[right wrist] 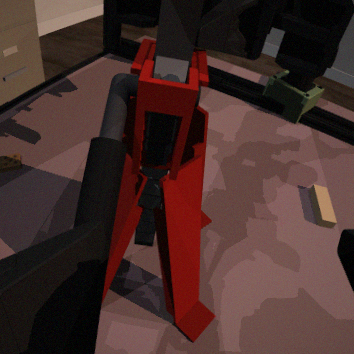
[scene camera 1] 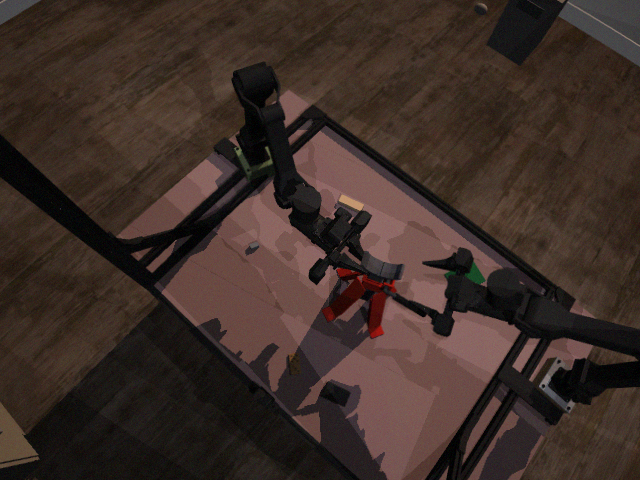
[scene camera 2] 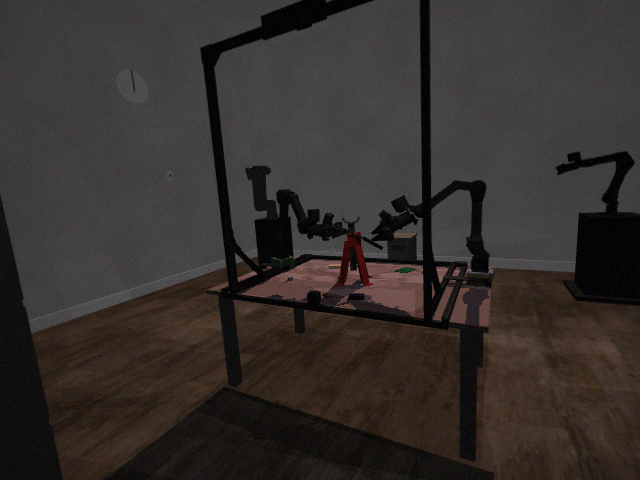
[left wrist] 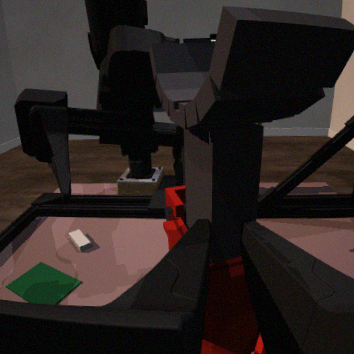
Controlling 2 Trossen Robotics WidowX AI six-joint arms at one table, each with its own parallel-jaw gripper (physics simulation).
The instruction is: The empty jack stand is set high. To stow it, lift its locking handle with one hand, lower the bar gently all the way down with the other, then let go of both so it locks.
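The red jack stand (scene camera 1: 358,297) (scene camera 2: 352,261) (right wrist: 168,147) stands in the middle of the table. Its dark bar (left wrist: 233,182) rises out of the red column, with the curved saddle (scene camera 1: 382,268) (scene camera 2: 350,222) (left wrist: 277,53) on top. My left gripper (scene camera 1: 364,263) (scene camera 2: 339,231) (left wrist: 223,230) is shut on the bar just below the saddle. The locking handle (scene camera 1: 413,305) (scene camera 2: 371,242) (right wrist: 109,140) slopes down from the stand towards my right arm. My right gripper (scene camera 1: 430,288) (scene camera 2: 379,232) is open, with the handle lying beside one finger and nothing gripped.
A green pad (scene camera 1: 474,275) (scene camera 2: 405,270) (left wrist: 42,282) lies under the right arm. A tan block (scene camera 1: 350,202) (right wrist: 323,205), a small grey piece (scene camera 1: 252,247), a brown domino (scene camera 1: 294,363) (right wrist: 10,162) and a black box (scene camera 1: 334,393) lie on the table. A black frame (scene camera 2: 218,167) surrounds it.
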